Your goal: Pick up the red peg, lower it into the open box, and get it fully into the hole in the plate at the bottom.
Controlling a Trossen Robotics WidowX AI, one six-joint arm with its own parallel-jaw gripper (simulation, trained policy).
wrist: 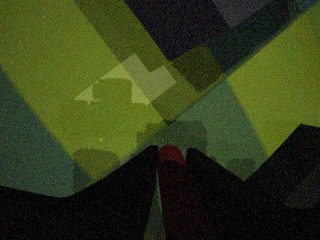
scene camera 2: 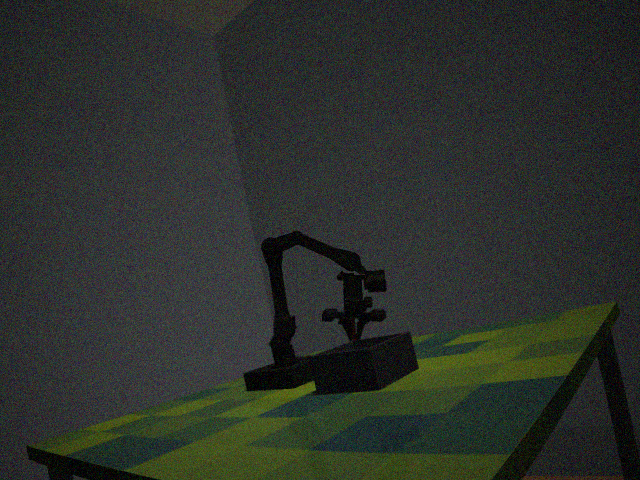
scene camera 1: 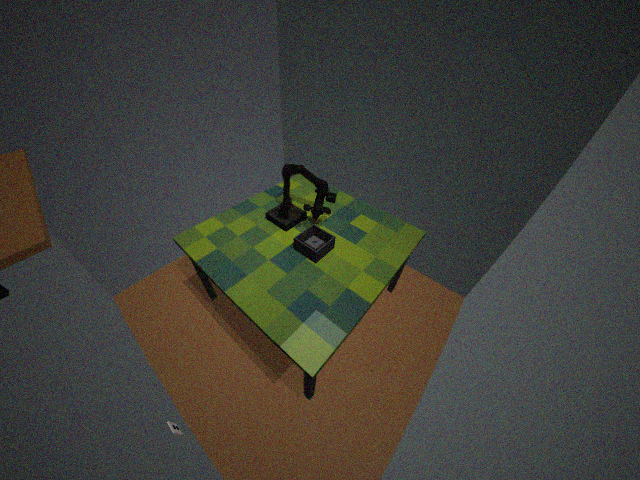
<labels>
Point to a dark box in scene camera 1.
329,240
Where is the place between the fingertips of my gripper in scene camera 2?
At 354,343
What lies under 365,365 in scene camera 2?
A dark box.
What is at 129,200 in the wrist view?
My gripper.
</labels>
